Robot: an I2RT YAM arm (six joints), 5 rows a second.
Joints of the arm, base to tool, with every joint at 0 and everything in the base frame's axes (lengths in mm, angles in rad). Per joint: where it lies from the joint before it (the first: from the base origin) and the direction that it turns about. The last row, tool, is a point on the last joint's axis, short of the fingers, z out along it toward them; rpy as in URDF.
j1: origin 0.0 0.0 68.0 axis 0 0 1
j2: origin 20.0 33.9 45.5 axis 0 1 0
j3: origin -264.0 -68.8 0.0 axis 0 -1 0
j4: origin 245.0 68.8 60.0 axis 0 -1 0
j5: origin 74.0 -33.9 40.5 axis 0 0 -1
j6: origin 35.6 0.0 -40.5 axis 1 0 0
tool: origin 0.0 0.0 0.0 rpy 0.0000 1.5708 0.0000
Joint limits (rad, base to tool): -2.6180..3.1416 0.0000..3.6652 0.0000..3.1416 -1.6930..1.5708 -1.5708..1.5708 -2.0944..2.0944
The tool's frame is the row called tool.
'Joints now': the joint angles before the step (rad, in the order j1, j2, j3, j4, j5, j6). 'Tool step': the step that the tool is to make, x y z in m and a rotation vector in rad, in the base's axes. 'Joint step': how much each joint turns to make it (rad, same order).
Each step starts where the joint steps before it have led.
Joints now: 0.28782, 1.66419, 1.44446, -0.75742, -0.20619, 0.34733
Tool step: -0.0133, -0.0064, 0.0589, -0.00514, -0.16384, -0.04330
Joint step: -0.00002, -0.08584, 0.10402, -0.03383, 0.06713, 0.00190
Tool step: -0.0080, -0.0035, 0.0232, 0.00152, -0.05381, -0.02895
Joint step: -0.00007, -0.03034, 0.04851, -0.02545, 0.03009, 0.01101
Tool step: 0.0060, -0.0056, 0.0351, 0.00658, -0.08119, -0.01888
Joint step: -0.01985, 0.03357, 0.15458, -0.04243, 0.00989, -0.01260
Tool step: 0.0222, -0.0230, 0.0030, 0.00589, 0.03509, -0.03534
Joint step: -0.08367, 0.08332, 0.11366, -0.06581, -0.04558, -0.02119
